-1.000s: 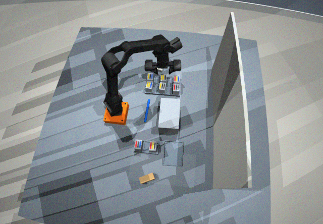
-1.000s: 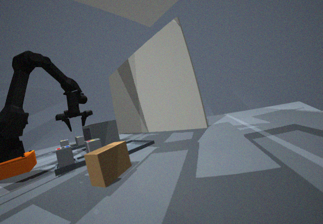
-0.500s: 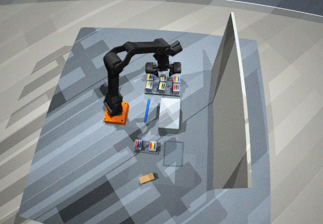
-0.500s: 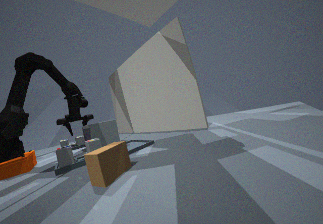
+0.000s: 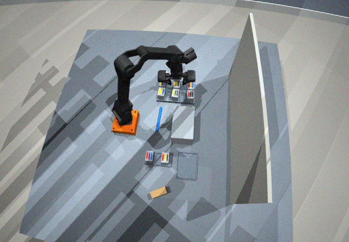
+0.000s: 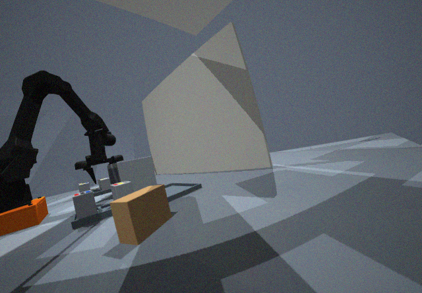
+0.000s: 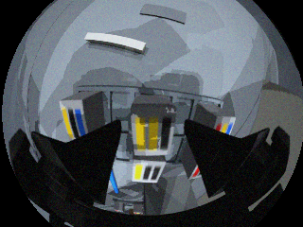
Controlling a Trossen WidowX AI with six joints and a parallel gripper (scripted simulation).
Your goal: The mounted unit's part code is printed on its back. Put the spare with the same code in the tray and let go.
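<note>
Right now the spare is right at my gripper tip. The rest, counted from my gripper tip: tall pale panel 28 cm to the right, 25 cm ahead, 19 cm above; blue pen 18 cm to the right, 11 cm behind, 3 cm below; mounted unit 23 cm to the right, 1 cm ahead, 1 cm above.
</note>
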